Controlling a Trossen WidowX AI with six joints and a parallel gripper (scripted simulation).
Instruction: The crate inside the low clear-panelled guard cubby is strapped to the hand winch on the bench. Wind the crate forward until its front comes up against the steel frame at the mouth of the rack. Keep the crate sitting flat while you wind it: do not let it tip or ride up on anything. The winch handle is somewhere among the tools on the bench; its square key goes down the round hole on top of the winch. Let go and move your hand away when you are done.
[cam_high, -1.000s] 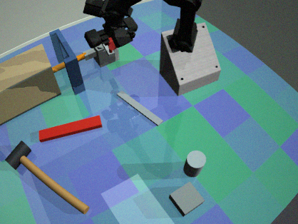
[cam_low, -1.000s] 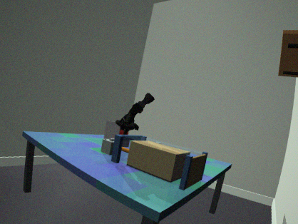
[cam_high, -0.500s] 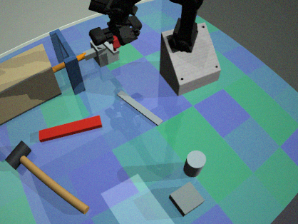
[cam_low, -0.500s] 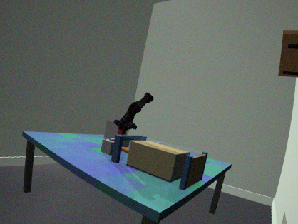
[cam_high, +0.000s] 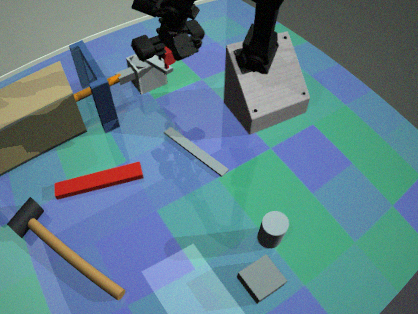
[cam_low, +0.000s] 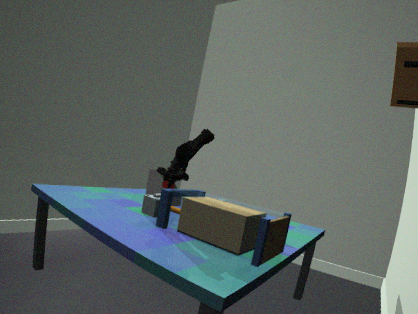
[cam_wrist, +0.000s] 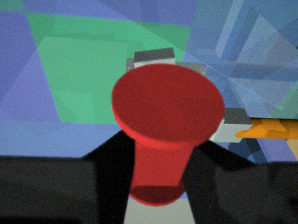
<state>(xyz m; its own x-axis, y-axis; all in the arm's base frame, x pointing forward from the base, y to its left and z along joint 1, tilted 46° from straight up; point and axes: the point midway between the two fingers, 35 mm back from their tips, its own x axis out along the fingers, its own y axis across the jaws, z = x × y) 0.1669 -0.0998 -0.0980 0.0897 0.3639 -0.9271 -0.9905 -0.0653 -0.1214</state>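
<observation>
Now: the grey winch 2 cm ahead of my gripper tip, 9 cm to the right of it and 10 cm below it. Round my gripper tip: grey flat bar 3 cm ahead, 24 cm to the left, 13 cm below; then red knob 2 cm to the left; then crank handle 1 cm ahead, 2 cm to the right, 3 cm below.
</observation>
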